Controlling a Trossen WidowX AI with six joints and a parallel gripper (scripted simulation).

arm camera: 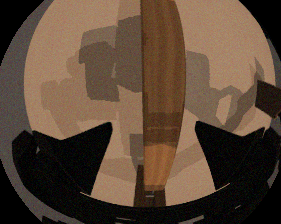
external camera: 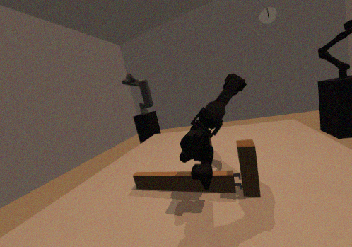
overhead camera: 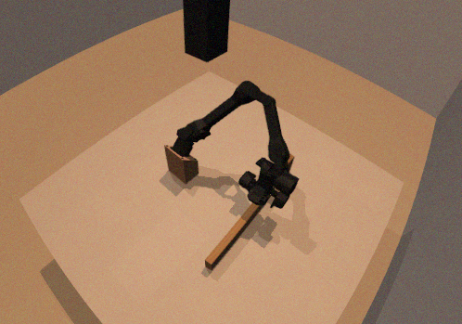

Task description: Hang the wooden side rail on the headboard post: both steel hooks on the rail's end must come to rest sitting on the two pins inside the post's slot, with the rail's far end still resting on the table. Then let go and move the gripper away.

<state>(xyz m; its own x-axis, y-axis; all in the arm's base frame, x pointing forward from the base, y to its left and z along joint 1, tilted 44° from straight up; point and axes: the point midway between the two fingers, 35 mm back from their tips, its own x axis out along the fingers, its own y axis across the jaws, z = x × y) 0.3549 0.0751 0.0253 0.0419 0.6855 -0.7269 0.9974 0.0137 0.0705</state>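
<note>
Now: gripper tip 14 cm to the right of the headboard post and 4 cm below it.
</note>
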